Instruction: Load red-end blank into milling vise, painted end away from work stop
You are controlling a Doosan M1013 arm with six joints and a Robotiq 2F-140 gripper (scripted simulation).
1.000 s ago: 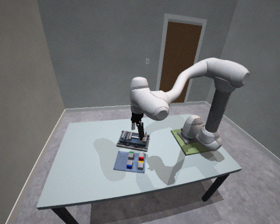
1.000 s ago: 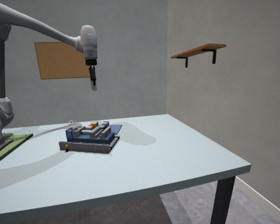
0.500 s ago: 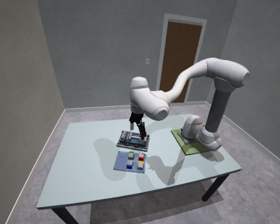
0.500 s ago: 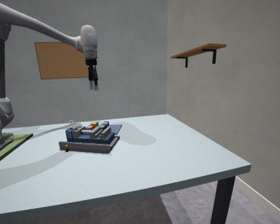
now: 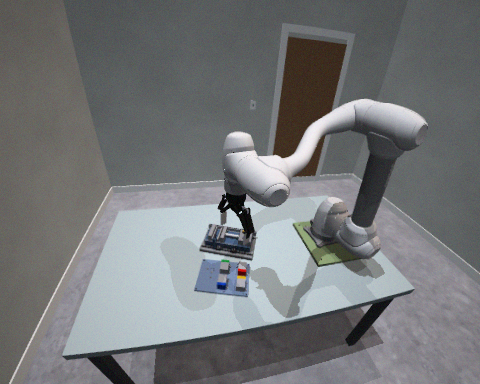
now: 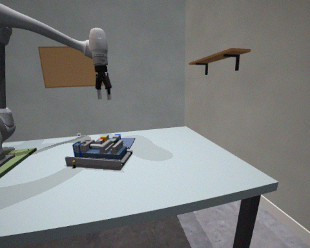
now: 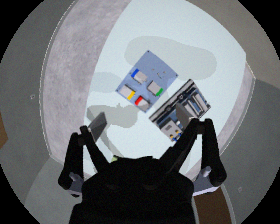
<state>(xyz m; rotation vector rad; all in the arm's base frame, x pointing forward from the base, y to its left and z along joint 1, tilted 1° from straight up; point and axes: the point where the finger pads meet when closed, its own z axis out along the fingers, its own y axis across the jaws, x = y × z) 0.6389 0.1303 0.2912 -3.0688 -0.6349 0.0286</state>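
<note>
My gripper is now 290 mm above the red-ended blank, 60 mm past it and 20 mm to the left of it. The rest, counted from my hand: blue-ended blank 290 mm below, 60 mm ahead, 20 mm to the left; green-ended blank 290 mm below, 60 mm to the right, 20 mm ahead; yellow-ended blank 290 mm below, 60 mm to the left, 30 mm behind.
</note>
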